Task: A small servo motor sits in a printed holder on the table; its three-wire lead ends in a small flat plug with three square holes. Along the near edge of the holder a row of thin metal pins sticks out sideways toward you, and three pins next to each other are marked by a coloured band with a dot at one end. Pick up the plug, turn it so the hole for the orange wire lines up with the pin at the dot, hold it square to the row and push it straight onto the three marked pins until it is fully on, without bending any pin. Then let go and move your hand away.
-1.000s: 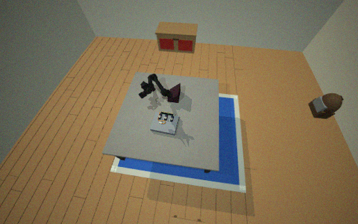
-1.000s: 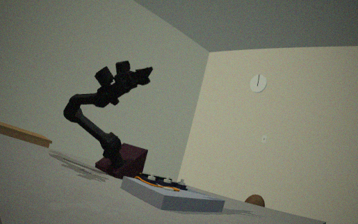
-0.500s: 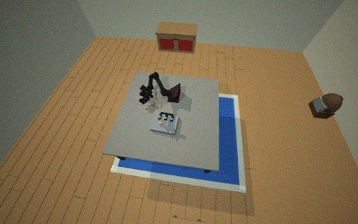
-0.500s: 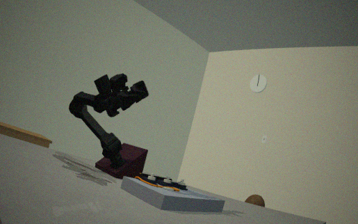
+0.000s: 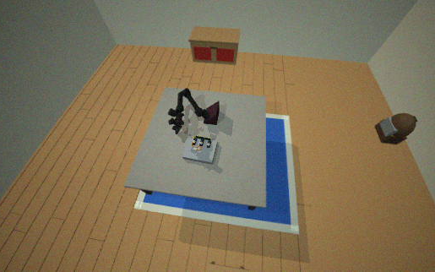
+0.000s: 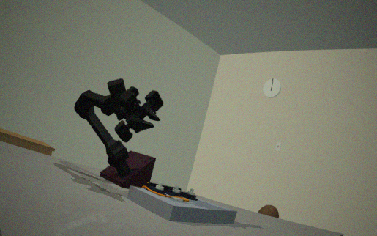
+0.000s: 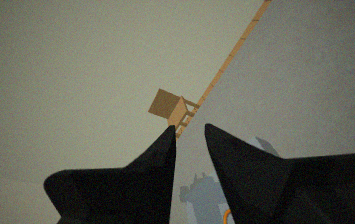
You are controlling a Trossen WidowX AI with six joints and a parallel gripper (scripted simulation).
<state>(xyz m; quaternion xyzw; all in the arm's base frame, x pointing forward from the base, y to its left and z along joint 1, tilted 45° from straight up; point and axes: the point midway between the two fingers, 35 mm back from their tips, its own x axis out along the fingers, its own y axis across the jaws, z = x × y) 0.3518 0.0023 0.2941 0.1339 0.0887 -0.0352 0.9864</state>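
Right now my gripper tip is 24 cm above the grey printed holder, 19 cm to the right of it and 5 cm short of it. From my gripper tip the other things lie so: green band 22 cm to the left, 19 cm below, 11 cm behind.
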